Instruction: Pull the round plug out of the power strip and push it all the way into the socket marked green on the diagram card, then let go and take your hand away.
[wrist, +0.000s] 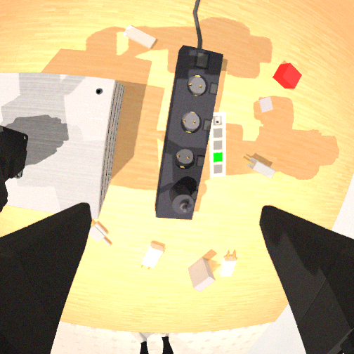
In view: the gripper (177, 215) and a diagram card (217, 132).
